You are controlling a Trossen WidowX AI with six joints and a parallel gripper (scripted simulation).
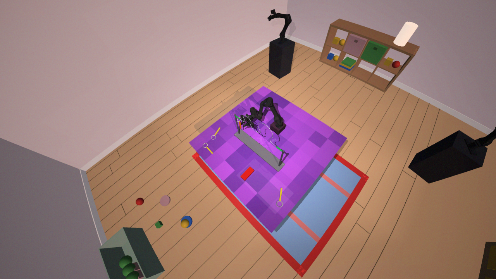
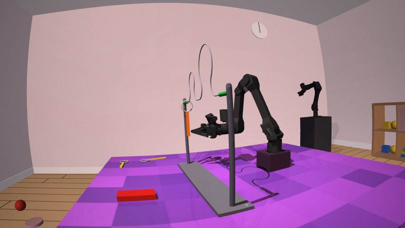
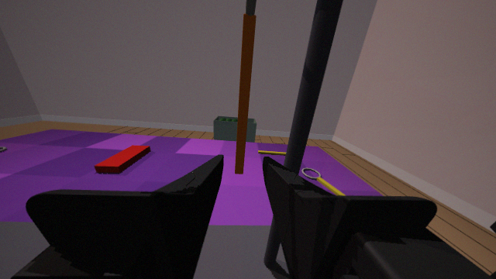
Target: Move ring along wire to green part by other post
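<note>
Right now my gripper tip is 80 mm below the ring with orange handle and 20 mm short of it. Also, from my gripper tip: red block (390 mm to the left, 250 mm ahead, 180 mm below).
</note>
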